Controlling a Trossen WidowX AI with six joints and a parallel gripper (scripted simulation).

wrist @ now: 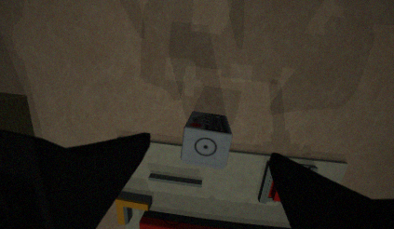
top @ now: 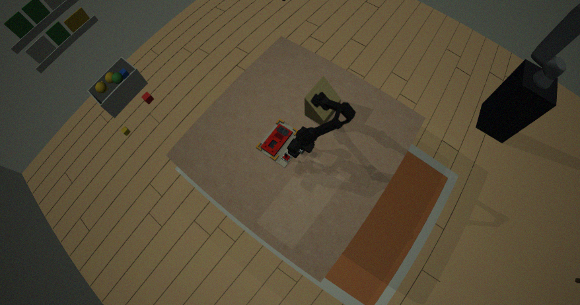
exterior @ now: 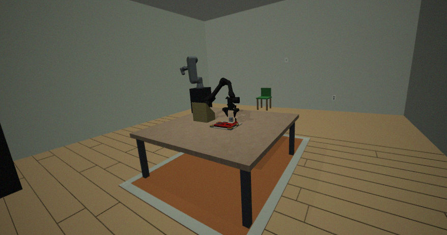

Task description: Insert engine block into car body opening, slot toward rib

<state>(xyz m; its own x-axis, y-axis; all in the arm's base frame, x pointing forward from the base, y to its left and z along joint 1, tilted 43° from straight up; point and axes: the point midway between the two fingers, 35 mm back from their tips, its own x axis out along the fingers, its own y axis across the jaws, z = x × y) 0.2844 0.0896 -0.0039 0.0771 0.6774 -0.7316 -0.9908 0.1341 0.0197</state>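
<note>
Right now the grey engine block is 20 mm below my gripper tip.
</note>
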